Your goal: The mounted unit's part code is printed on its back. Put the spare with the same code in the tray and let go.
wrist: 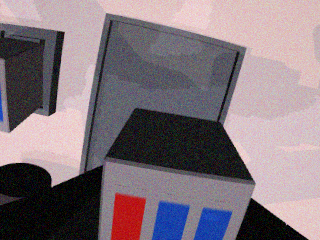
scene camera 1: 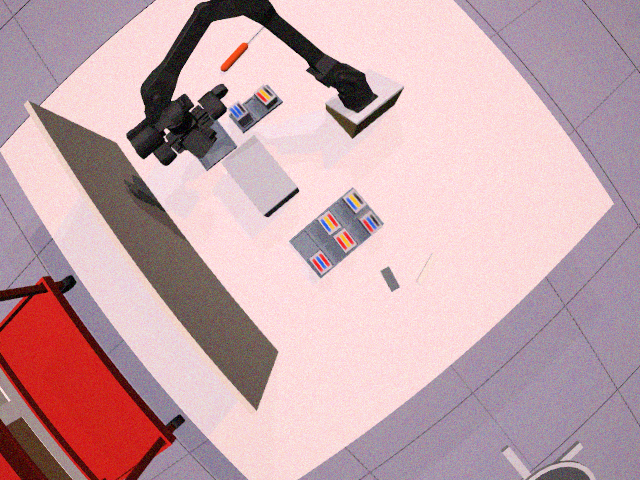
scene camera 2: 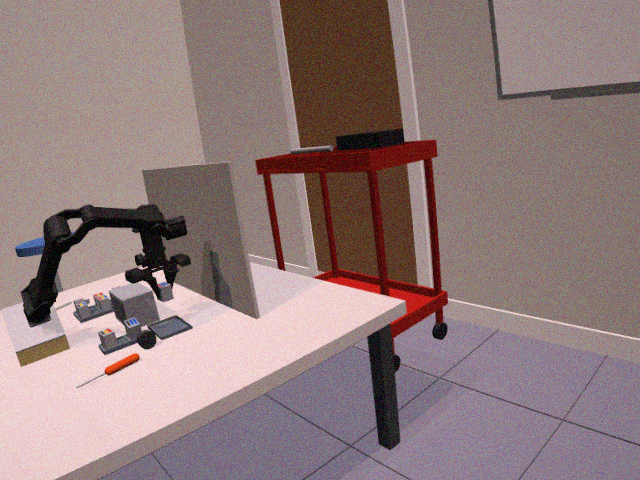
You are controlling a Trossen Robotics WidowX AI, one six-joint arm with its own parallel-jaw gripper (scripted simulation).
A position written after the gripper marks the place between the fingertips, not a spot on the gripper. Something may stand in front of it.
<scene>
gripper: wrist 167,181; scene camera 1 196,135; scene camera 2 164,295
</scene>
